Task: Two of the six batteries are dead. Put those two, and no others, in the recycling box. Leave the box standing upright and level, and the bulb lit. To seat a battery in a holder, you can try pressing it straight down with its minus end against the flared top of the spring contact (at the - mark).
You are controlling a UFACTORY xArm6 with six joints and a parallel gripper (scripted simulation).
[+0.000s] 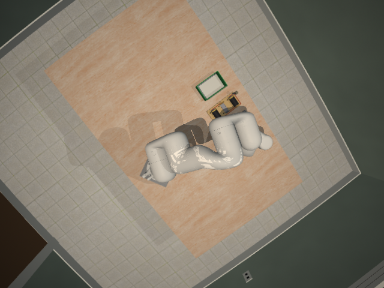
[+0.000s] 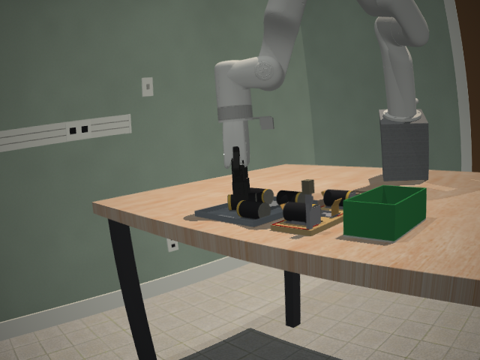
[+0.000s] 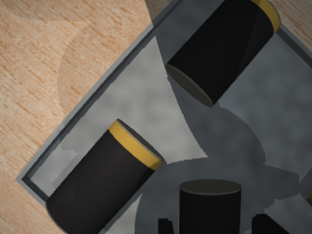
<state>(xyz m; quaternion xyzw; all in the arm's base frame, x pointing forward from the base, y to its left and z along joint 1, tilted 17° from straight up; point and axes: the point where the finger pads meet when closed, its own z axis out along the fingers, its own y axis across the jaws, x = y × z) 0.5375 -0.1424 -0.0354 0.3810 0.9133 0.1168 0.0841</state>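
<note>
The grey tray lies 10 mm behind my hand, 40 mm to the left of it and 40 mm below it. Also, from my hand: green recycling box (30 mm behind, 360 mm to the left, 30 mm below).
</note>
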